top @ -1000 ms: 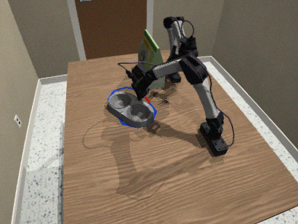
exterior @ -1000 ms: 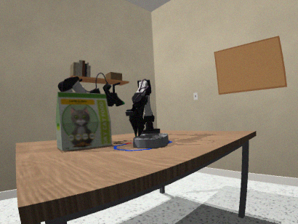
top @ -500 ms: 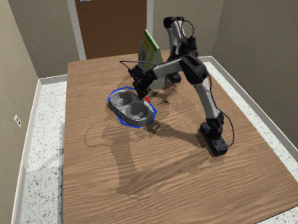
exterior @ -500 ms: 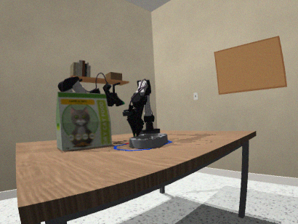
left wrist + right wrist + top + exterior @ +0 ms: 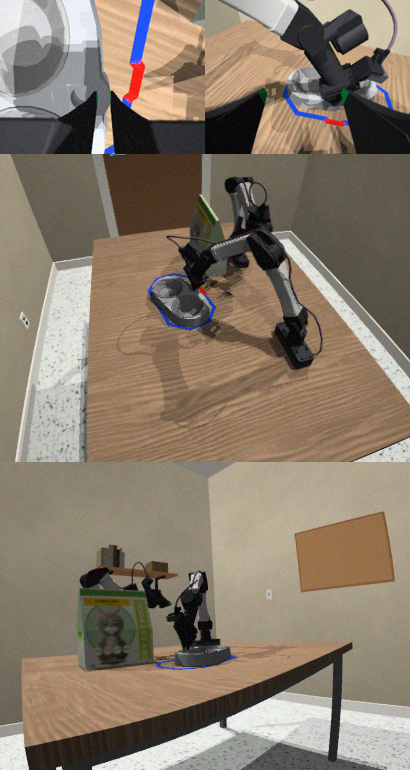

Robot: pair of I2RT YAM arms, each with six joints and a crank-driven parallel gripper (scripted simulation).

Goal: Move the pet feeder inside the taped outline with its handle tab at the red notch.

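Now: left hand 70 mm short of the blue taped outline, 10 mm to the right of it and 40 mm above it. Round my left hand: green cat food bag 130 mm behind, 270 mm to the right, 100 mm above; grey pet feeder 70 mm ahead, 30 mm to the left, 30 mm below.
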